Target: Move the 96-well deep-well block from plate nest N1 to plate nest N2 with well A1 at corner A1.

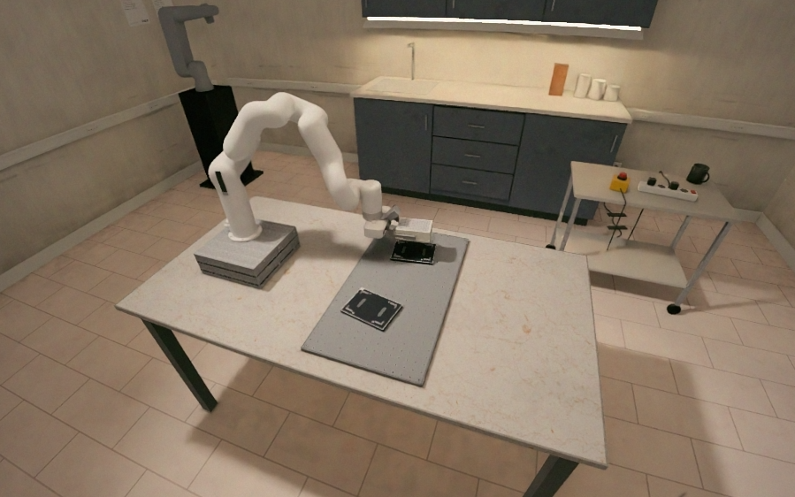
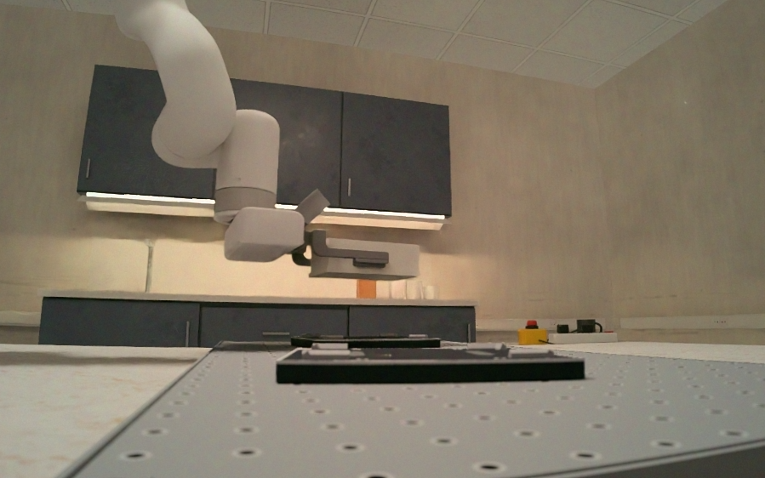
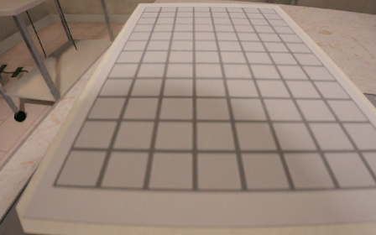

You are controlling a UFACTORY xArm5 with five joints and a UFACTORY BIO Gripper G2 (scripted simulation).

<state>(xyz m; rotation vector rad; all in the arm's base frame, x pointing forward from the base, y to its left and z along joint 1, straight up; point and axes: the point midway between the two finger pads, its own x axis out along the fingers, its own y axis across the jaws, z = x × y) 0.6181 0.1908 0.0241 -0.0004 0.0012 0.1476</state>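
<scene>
Right now the white 96-well deep-well block is 1 cm ahead of my hand. The rest, counted from my hand: A1 mark: 7 cm behind, 4 cm to the left, 10 cm below; black plate nest: 3 cm behind, 33 cm to the right, 10 cm below.
</scene>
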